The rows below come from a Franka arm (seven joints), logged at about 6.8 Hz.
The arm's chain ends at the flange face. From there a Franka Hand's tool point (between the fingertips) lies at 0.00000 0.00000 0.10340 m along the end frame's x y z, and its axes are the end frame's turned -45 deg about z.
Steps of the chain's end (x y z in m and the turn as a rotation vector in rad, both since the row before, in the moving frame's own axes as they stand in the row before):
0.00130 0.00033 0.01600 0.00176 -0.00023 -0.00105
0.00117 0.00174 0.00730 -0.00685 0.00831 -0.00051
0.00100 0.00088 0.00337 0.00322 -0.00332 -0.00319
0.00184 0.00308 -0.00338 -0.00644 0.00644 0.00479
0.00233 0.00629 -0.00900 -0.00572 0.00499 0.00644
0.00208 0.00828 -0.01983 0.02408 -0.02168 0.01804
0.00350 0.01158 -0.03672 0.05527 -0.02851 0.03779
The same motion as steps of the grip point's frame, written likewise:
0.00080 0.00101 0.01600 0.00141 0.00108 -0.00105
-0.00030 0.00317 0.00729 -0.01072 0.00103 -0.00051
0.00008 0.00085 0.00337 0.00462 -0.00007 -0.00319
-0.00088 0.00442 -0.00338 -0.00911 0.00000 0.00479
-0.00286 0.00688 -0.00900 -0.00757 -0.00052 0.00644
-0.00418 0.00398 -0.01988 0.03236 0.00170 0.01804
-0.00364 0.00458 -0.03692 0.05924 0.01892 0.03779

